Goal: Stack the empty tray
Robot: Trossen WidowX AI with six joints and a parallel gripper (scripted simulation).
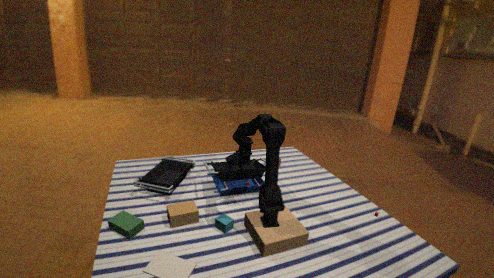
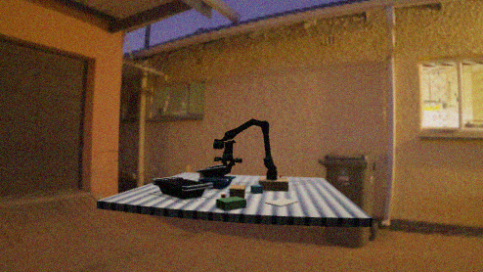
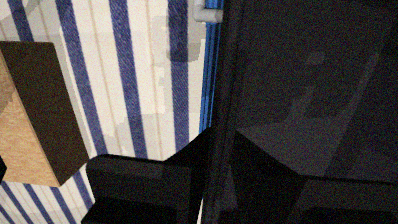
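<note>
Now: gripper tip 7 cm short of the dark tray, 1 cm to the right of it and 2 cm below it. The rest, counted from my gripper tip: teal cube 24 cm behind, 11 cm to the left, 8 cm below; red block 42 cm ahead, 2 cm to the left, 9 cm below; tan block 18 cm behind, 28 cm to the left, 7 cm below.
</note>
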